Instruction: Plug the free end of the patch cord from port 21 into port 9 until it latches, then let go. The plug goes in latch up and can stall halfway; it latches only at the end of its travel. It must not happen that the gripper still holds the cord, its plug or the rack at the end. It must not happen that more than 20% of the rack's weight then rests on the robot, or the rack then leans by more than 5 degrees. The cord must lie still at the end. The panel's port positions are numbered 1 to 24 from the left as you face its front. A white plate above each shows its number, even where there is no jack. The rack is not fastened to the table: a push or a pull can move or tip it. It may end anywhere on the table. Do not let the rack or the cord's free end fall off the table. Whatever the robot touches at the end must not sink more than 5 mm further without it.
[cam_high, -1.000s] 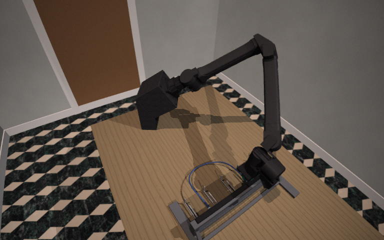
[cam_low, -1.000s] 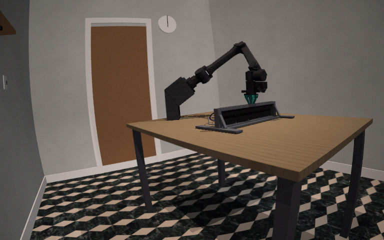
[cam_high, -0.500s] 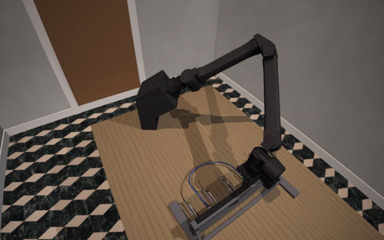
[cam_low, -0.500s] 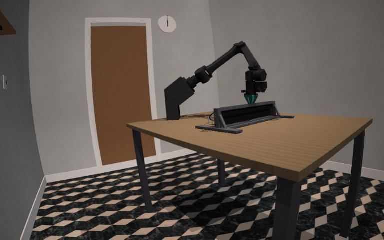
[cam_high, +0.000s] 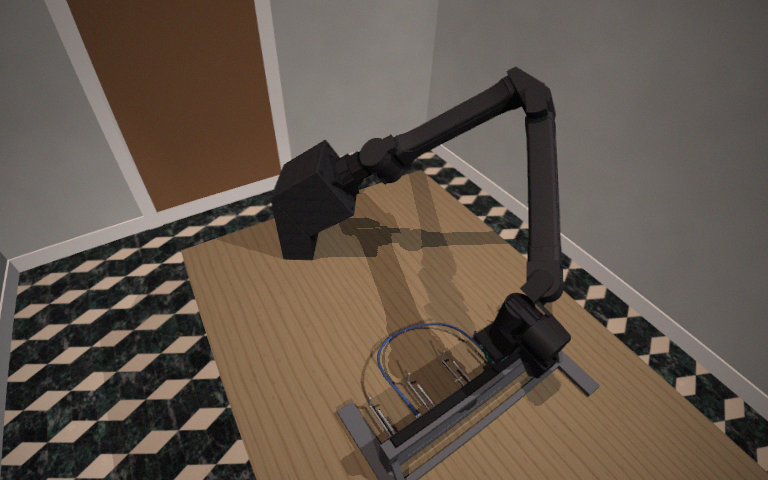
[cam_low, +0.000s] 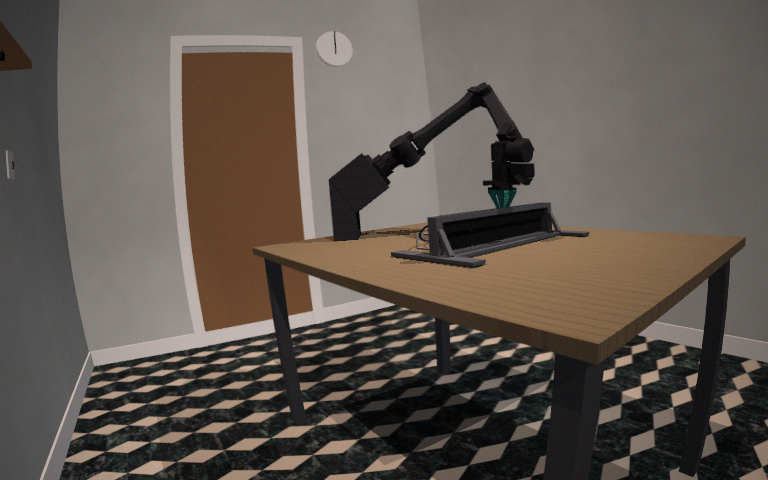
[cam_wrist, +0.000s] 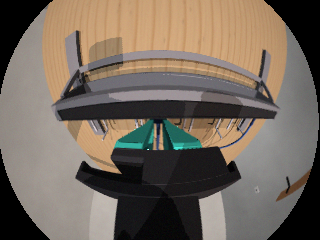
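My hand is 20 mm short of the plug and 10 mm to the right of it.
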